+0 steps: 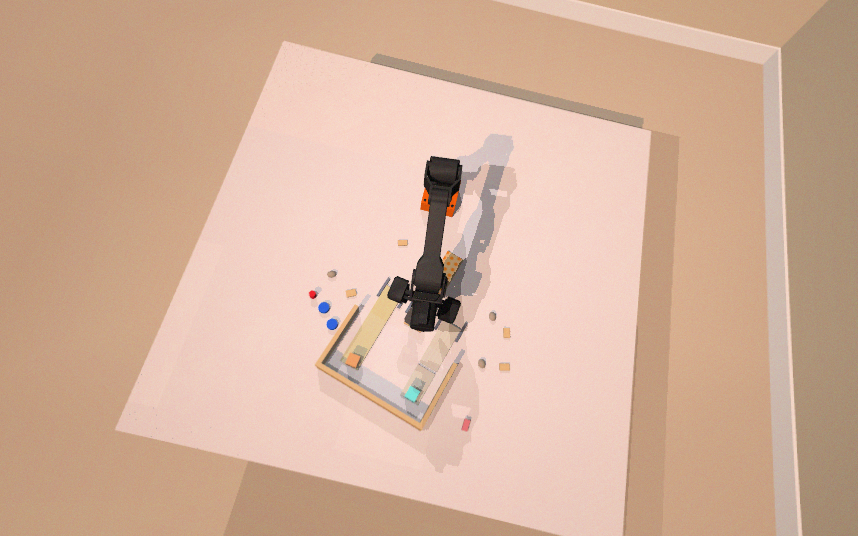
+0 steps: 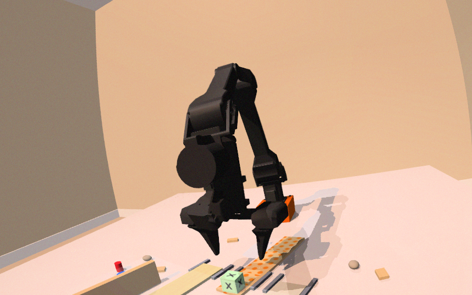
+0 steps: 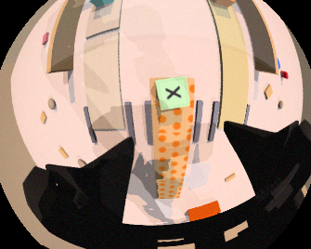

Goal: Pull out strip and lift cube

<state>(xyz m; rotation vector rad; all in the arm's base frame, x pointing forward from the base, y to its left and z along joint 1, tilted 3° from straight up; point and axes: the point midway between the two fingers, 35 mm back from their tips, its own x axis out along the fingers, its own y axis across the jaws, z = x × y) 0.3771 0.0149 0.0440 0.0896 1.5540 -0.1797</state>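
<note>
The labelled cube lies 4 cm below my gripper tip, 3 cm ahead of it and 1 cm to the right of it. From my gripper tip the other things lie so: pink block (27 cm ahead, 18 cm to the left, 5 cm below); red cylinder (31 cm to the right, 5 cm below, 2 cm ahead).
</note>
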